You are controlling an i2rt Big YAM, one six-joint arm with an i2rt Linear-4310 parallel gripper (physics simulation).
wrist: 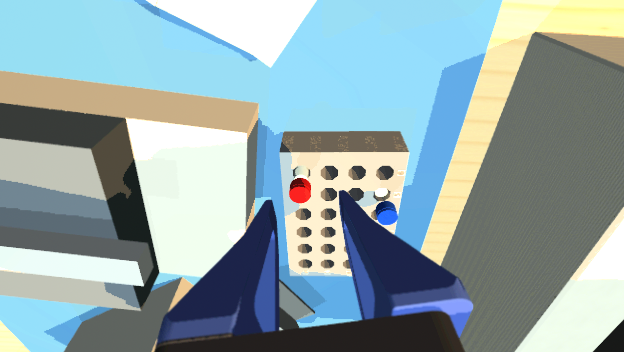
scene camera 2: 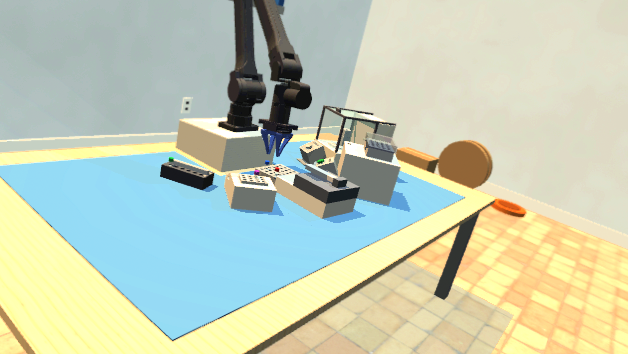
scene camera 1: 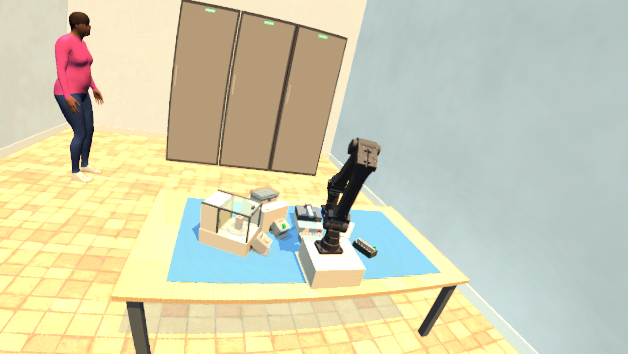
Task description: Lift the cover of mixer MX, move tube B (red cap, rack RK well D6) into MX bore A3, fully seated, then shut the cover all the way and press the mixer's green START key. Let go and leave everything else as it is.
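Pixels of known places: gripper, between the fingertips: (wrist: 306, 204) (scene camera 2: 273, 155); arm's base, origin of its link: (scene camera 2: 238, 128) (scene camera 1: 328, 248).
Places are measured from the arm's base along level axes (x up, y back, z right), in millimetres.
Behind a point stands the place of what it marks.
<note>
Tube B's red cap (scene camera 1: 320, 231) @[x -54, y -227, z 58 mm] (scene camera 2: 277, 169) @[x -54, y -236, z 57 mm] (wrist: 300, 191) @[x -52, y -232, z 56 mm] stands upright in a corner well of the pale rack (scene camera 2: 290, 171) @[x -76, y -225, z -32 mm] (wrist: 345, 141) @[x -91, y -202, z 69 mm]. My gripper (scene camera 2: 274, 155) @[x -10, y -226, z 81 mm] (wrist: 306, 204) @[x -10, y -226, z 81 mm] points down above the rack, partly open and empty. In the wrist view the red cap shows between the fingertips, nearer the left one. My arm hides the gripper in scene camera 1. The tall pale box (scene camera 1: 275, 215) @[x -12, y -315, z -182 mm] (scene camera 2: 377, 175) @[x -17, y -463, z -164 mm], apparently mixer MX, carries a clear cover (scene camera 1: 264, 194) @[x 84, y -365, z -248 mm] (scene camera 2: 381, 142) @[x 84, y -437, z -181 mm] over its bores; it looks down. A green key (scene camera 1: 284, 226) @[x -41, y -253, z -142 mm] (scene camera 2: 320, 161) @[x -38, y -265, z -133 mm] sits on a pod beside it.
A blue-capped tube (scene camera 2: 267, 162) @[x -54, y -179, z 38 mm] (wrist: 386, 213) @[x -52, y -177, z 38 mm] stands in the rack. A grey-topped device (scene camera 1: 307, 212) @[x -14, y -365, z 24 mm] (scene camera 2: 325, 192) @[x -32, y -450, z 118 mm] (wrist: 50, 185) @[x -26, y -364, z 79 mm] is beside the rack, my arm's pedestal (scene camera 1: 335, 275) @[x -38, y 142, z -14 mm] (scene camera 2: 200, 145) @[x -60, y 25, z 133 mm] (wrist: 500, 200) @[x -70, y -93, z 34 mm] on the other side. A small white box (scene camera 2: 250, 197) @[x -71, y -326, z 270 mm], black tube strip (scene camera 1: 365, 247) @[x -75, y -98, z 284 mm] (scene camera 2: 186, 176) @[x -82, y -132, z 314 mm] and glass-walled case (scene camera 1: 230, 220) @[x 56, y -133, z -438 mm] stand around.
</note>
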